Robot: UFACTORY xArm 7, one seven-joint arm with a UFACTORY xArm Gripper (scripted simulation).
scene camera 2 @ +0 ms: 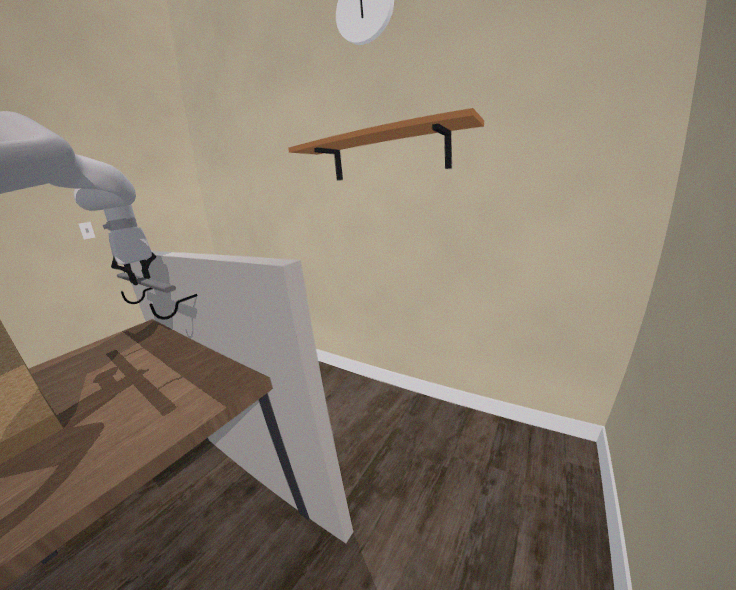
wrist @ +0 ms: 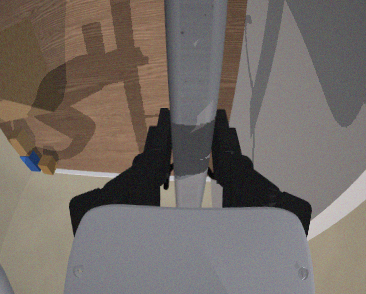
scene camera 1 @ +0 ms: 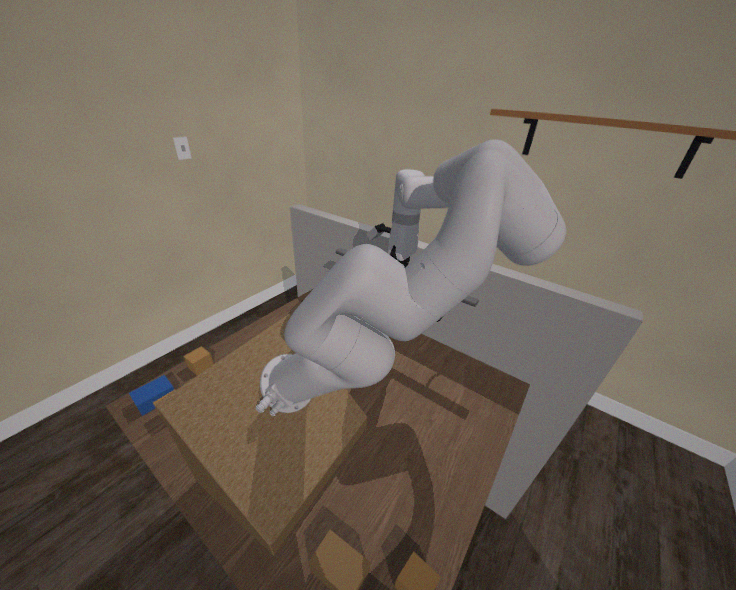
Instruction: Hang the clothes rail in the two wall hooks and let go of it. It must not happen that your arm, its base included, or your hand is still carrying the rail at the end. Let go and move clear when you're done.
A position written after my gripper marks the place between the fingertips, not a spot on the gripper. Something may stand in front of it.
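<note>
I can see my gripper [scene camera 1: 398, 275], [scene camera 2: 141, 282], and the wrist view shows me the gripper [wrist: 192, 124] too. A white wall panel [wrist: 291, 109] is there as well.
</note>
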